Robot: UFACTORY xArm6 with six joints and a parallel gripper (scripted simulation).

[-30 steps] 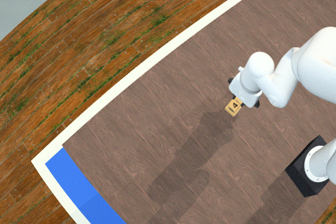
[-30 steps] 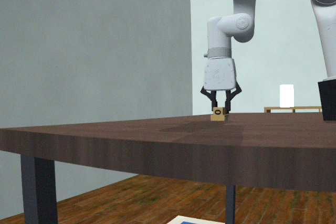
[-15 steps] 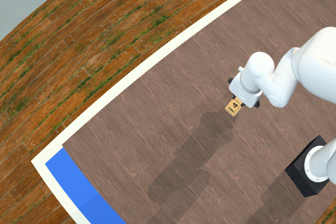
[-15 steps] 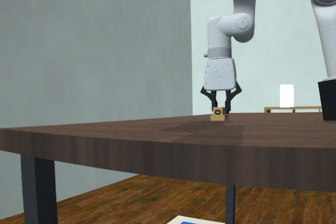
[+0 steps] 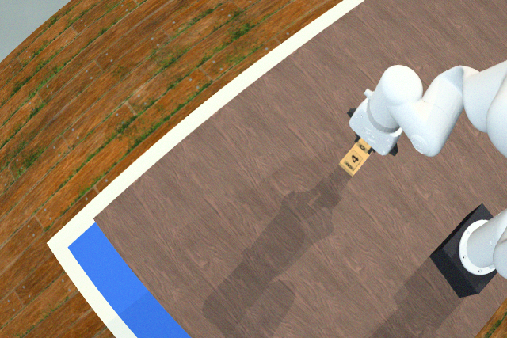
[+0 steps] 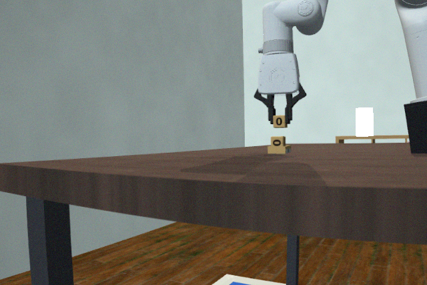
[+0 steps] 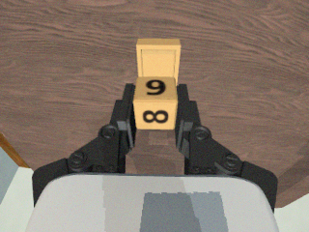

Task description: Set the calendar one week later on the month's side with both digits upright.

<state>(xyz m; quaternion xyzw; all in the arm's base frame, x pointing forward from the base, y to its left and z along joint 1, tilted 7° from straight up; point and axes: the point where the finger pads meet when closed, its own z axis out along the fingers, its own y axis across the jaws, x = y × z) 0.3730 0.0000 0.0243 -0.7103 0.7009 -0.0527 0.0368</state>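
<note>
My hand is 2 cm to the right of the tray and 8 cm above it. The rest, counted from my hand: wooden cube (1 cm below).
</note>
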